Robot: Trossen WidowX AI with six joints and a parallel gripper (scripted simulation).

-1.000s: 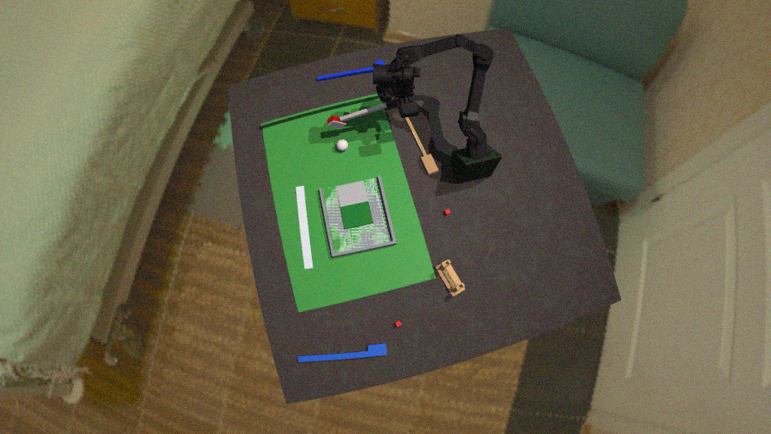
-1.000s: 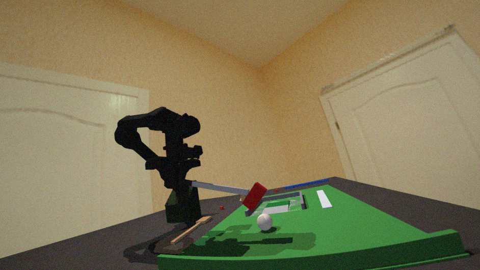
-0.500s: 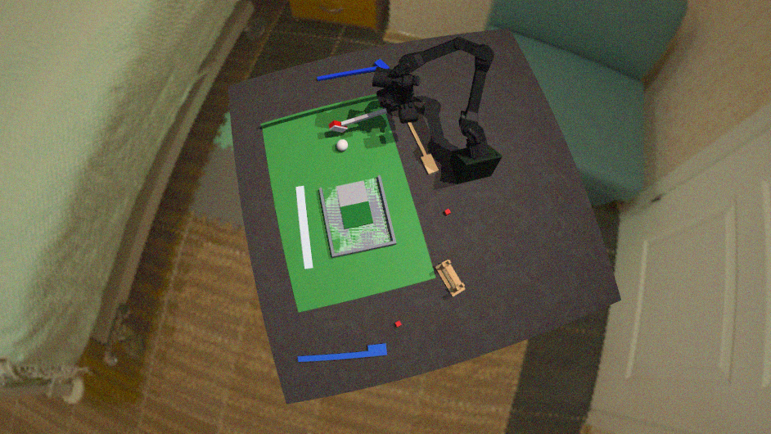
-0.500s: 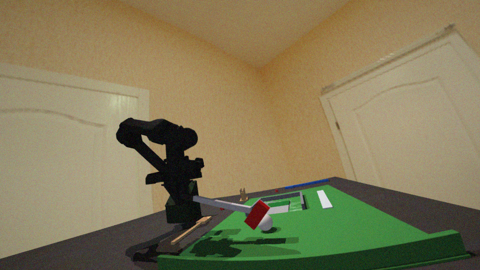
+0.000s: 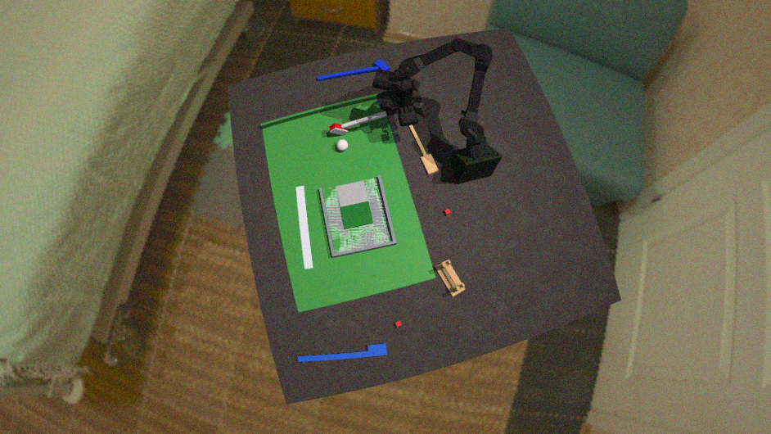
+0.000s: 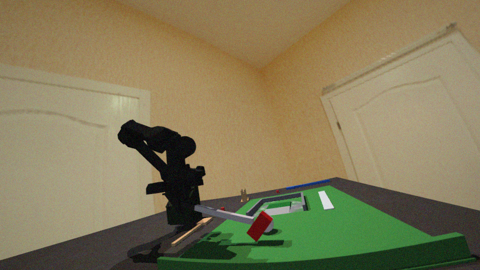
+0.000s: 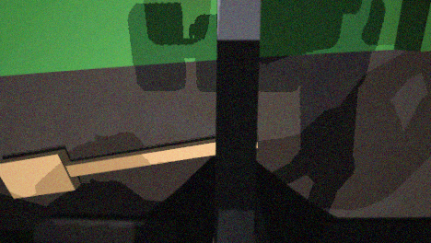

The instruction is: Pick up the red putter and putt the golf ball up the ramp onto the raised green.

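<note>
My gripper tip is now 13 cm short of the red putter, 2 cm to the left of it and 1 cm above it. Round my gripper tip: white strip: 47 cm ahead, 24 cm to the left, 8 cm below; then wooden stand: 60 cm to the left, 8 cm ahead, 5 cm below; then white golf ball: 24 cm ahead, 6 cm below, 1 cm to the left.
</note>
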